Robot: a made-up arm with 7 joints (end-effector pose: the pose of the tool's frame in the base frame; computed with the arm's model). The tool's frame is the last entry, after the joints. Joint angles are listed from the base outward.
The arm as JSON. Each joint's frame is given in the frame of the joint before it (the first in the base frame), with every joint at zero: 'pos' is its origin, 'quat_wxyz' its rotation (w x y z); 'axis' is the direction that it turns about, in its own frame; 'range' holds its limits. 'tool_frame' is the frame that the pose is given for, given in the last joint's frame.
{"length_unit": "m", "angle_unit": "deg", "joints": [
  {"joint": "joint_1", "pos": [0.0, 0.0, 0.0], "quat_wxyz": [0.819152, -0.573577, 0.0, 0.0], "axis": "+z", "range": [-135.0, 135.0]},
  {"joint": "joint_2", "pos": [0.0, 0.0, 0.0], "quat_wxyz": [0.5, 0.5, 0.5, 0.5], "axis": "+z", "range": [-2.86, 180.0]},
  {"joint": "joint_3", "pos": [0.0, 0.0, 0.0], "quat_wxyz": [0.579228, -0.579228, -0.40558, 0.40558], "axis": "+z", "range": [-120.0, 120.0]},
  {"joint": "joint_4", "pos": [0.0, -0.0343, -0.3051], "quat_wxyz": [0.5, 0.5, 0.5, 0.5], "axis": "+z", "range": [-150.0, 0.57]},
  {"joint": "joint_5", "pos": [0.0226, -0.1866, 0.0], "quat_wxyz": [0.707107, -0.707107, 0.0, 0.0], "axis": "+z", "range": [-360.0, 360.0]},
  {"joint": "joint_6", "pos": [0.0, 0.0, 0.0], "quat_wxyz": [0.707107, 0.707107, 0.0, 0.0], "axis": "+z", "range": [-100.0, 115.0]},
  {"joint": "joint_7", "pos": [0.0, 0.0, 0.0], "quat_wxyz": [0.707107, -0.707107, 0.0, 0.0], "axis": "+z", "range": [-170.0, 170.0]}
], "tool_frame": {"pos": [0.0, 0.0, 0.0], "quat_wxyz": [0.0, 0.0, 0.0, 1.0]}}
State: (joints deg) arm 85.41 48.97 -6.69 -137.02 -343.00 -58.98 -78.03
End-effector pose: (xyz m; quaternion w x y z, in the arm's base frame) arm -0.1563 0.1317 -0.1542 0.4169 0.3990 -0.6652 -0.4738
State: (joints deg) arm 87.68 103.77 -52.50 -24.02 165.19 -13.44 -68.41
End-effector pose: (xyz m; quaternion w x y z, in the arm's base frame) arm -0.1210 0.4659 0.1063 0.6282 0.6882 0.3317 -0.1474
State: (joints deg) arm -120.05 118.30 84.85 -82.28 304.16 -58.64 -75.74
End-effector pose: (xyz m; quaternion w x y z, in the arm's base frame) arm -0.2382 0.3381 0.0003 0.0680 -0.6726 -0.4095 -0.6126
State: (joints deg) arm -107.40 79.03 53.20 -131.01 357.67 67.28 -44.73
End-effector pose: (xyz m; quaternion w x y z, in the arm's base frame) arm -0.0604 0.2001 0.1796 0.0378 -0.5459 0.7085 -0.4456
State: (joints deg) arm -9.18 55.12 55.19 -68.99 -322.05 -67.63 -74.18
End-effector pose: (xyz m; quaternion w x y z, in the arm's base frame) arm 0.1491 0.4093 -0.0699 0.0464 -0.8673 0.4797 -0.1246
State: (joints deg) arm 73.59 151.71 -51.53 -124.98 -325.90 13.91 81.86
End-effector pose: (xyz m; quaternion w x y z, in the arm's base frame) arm 0.0612 0.2882 -0.0141 0.8829 0.2730 0.3805 0.0352
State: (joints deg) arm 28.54 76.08 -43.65 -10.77 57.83 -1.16 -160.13
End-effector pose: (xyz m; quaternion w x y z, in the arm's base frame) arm -0.1143 0.4634 -0.1308 0.1362 -0.0120 0.5694 -0.8106
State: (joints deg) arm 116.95 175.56 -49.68 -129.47 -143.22 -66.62 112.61
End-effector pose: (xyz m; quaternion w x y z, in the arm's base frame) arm 0.0548 0.2624 -0.0830 0.2609 0.4573 -0.6696 0.5239
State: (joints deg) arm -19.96 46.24 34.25 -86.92 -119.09 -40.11 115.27
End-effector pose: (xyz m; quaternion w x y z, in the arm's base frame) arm 0.2552 0.3030 -0.0722 0.6602 0.2906 -0.6605 -0.2084
